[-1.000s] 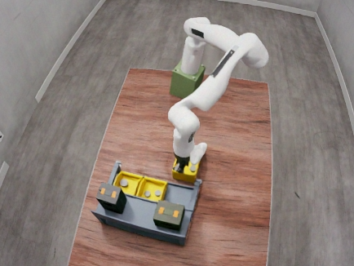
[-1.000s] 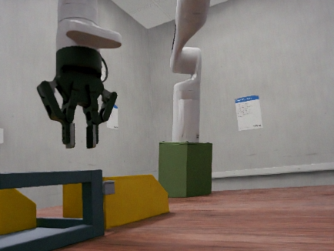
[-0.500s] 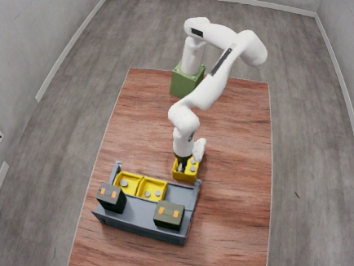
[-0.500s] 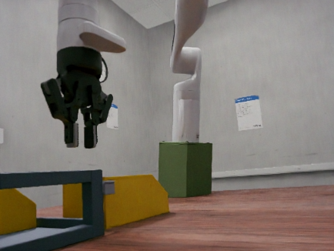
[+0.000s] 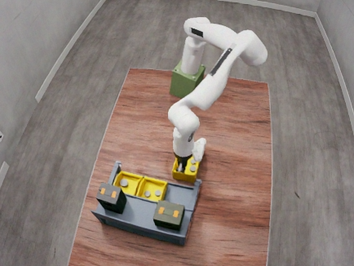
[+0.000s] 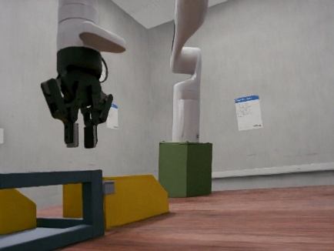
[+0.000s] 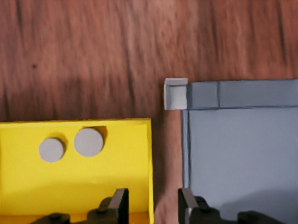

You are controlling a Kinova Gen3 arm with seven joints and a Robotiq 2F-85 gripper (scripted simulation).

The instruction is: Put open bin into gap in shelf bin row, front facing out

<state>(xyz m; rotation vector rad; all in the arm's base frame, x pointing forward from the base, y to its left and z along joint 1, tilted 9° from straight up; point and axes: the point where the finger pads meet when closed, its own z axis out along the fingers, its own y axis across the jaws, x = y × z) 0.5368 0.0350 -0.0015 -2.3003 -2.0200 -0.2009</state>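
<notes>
Now: hand 60 mm past the grey disc part, 30 mm to the right of it and 130 mm above it. Also, from my hand: grey shelf 140 mm ahead, 130 mm to the right, 80 mm below.
</notes>
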